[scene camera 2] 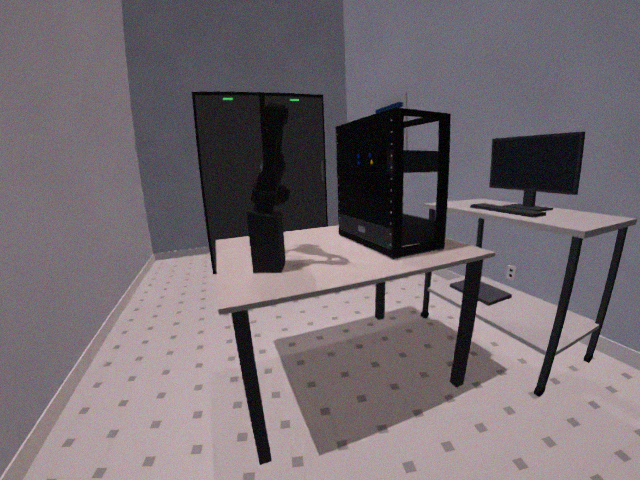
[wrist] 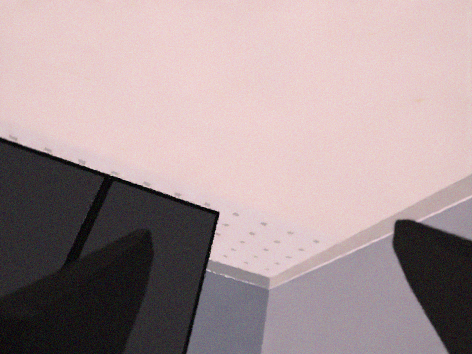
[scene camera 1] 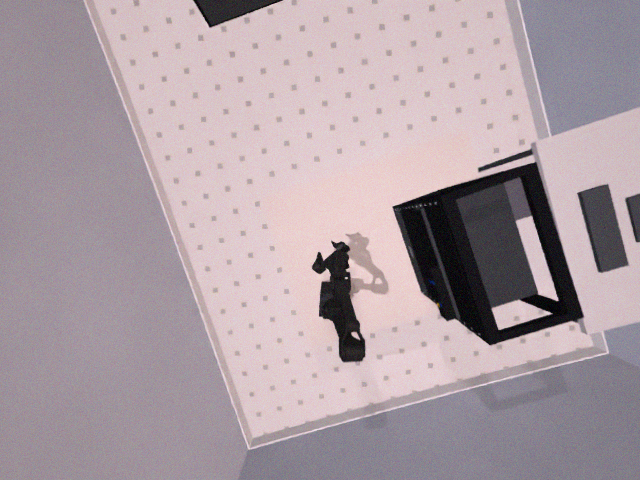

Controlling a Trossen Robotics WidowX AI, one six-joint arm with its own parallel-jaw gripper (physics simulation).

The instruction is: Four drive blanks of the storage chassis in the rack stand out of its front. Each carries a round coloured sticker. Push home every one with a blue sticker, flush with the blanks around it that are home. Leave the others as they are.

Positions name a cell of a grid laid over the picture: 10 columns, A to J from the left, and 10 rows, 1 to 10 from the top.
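Observation:
My gripper (wrist: F7), visible. Black rack (scene camera 1: H6), (scene camera 2: F5); out of frame in the wrist view.

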